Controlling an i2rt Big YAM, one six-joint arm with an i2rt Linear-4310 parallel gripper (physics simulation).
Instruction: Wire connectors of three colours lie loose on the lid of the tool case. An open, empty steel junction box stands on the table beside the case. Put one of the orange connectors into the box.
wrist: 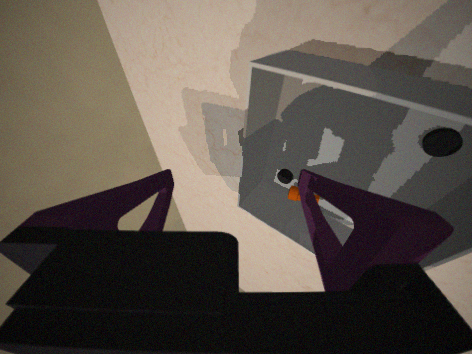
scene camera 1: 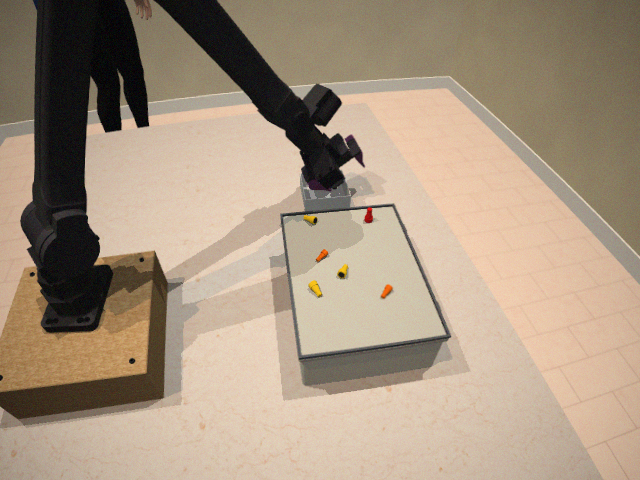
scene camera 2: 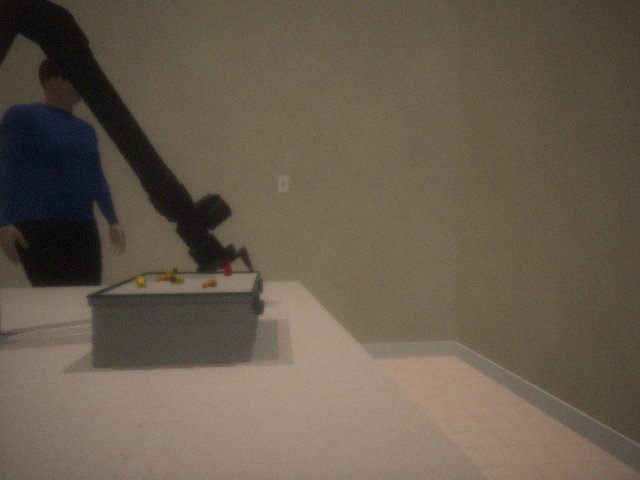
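Pixels of known places: gripper, fingertip midpoint: [wrist: 235, 176] [scene camera 1: 347, 177]; arm's base, link origin: [scene camera 1: 80, 299].
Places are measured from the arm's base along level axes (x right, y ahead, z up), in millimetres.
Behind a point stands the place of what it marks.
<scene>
My gripper [scene camera 1: 346, 178] {x -356, y 492, z -59 mm} [scene camera 2: 237, 269] [wrist: 235, 176] {x -356, y 492, z -59 mm} is open, one finger reaching over or into the grey steel junction box [scene camera 1: 326, 203] {x -278, y 434, z -68 mm} [wrist: 345, 72] {x -278, y 454, z -69 mm}, the other outside it. In the wrist view an orange connector [wrist: 293, 193] {x -364, y 452, z -80 mm} shows within the box's outline, partly hidden behind the right fingertip; whether it touches the finger or the box floor I cannot tell. Two more orange connectors, one near the middle [scene camera 1: 322, 255] {x -48, y 397, z 11 mm} and one farther right [scene camera 1: 386, 291] {x 37, y 486, z 11 mm} [scene camera 2: 209, 283] {x 39, y 487, z 9 mm}, lie on the lid [scene camera 1: 361, 320] {x 80, y 439, z 3 mm} of the tool case [scene camera 2: 175, 330] {x 126, y 456, z -44 mm}.
Yellow connectors [scene camera 1: 310, 219] {x -135, y 385, z 15 mm} [scene camera 1: 342, 271] {x -5, y 423, z 18 mm} [scene camera 1: 315, 288] {x 21, y 378, z 13 mm} lie on the lid. A red connector [scene camera 1: 368, 215] {x -131, y 490, z 19 mm} [scene camera 2: 227, 268] {x -130, y 492, z 17 mm} stands upright near its far edge, close to the box. The arm's wooden base block [scene camera 1: 77, 361] {x 111, y 26, z -2 mm} is at the left. A person [scene camera 2: 56, 165] stands behind the table.
</scene>
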